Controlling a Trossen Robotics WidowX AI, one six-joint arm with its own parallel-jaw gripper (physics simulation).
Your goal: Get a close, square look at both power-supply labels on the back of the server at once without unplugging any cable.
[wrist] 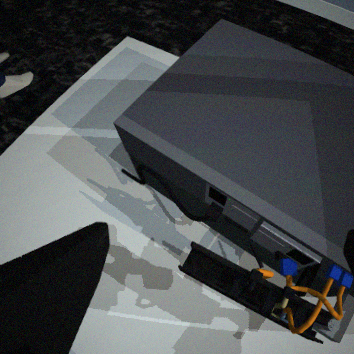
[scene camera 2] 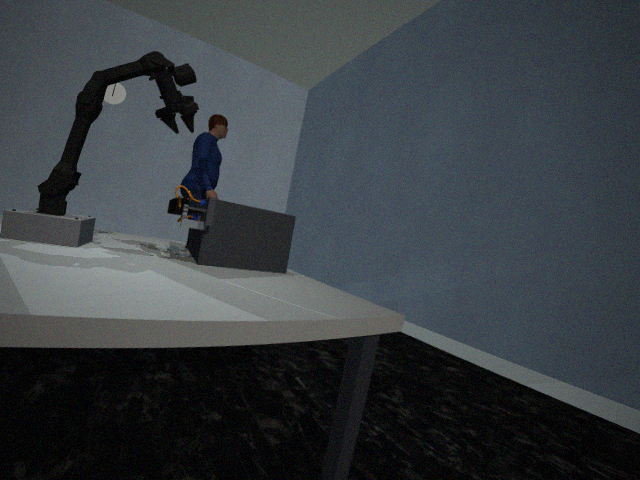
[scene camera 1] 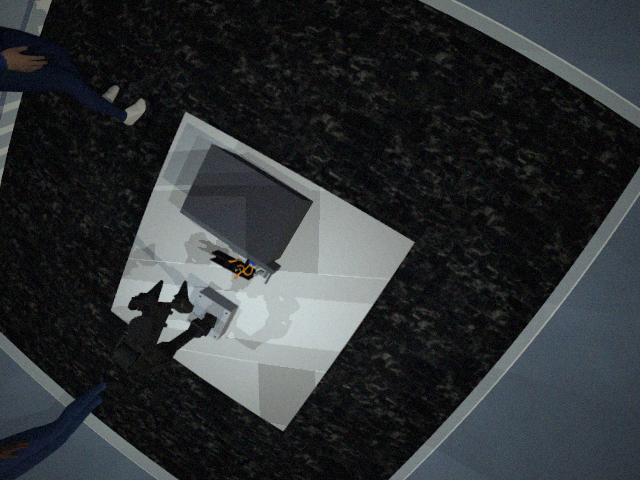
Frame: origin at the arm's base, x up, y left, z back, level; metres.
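Where they show: gripper, fingertip midpoint: [wrist: 228, 238] [scene camera 2: 185, 133] [scene camera 1: 173, 280]; arm's base at its link origin: [scene camera 2: 51, 213] [scene camera 1: 210, 319].
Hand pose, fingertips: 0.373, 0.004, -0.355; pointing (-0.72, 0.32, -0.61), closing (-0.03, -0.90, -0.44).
Note:
Things, the pixels of their top centre, and the offset from my fingertips, as dx, dy, dz. "*": a spot on its surface instead.
- black cable tray at its top centre: [wrist: 266, 293] [scene camera 2: 180, 195] [scene camera 1: 229, 267] -0.238, -0.069, -0.020
- black cable at a spot on its surface: [wrist: 172, 195] * -0.330, +0.112, -0.105
The dark grey server [scene camera 1: 248, 201] [scene camera 2: 248, 237] [wrist: 250, 115] stands on the table. In the wrist view its top fills the upper right, and its back is seen steeply from above and at a slant. The back's silver-edged power-supply area [wrist: 242, 215] shows foreshortened; I cannot make out either label's print. A black cable tray [scene camera 1: 222, 257] [scene camera 2: 175, 205] [wrist: 220, 275] sticks out behind and hides the lower back. Orange cables [scene camera 2: 183, 190] [wrist: 320, 300] with blue plugs [wrist: 288, 266] and a black cable [wrist: 172, 195] hang there. My gripper [scene camera 1: 173, 282] [scene camera 2: 185, 132] is open and empty, high above the table behind the server.
The arm's grey base block [scene camera 1: 227, 304] [scene camera 2: 46, 227] stands on the white table [scene camera 1: 356, 268] [scene camera 2: 206, 333] [wrist: 40, 190], on the server's back side. A person in blue [scene camera 1: 54, 77] stands past the table's upper left corner in scene camera 1; another person [scene camera 1: 56, 428] shows at lower left.

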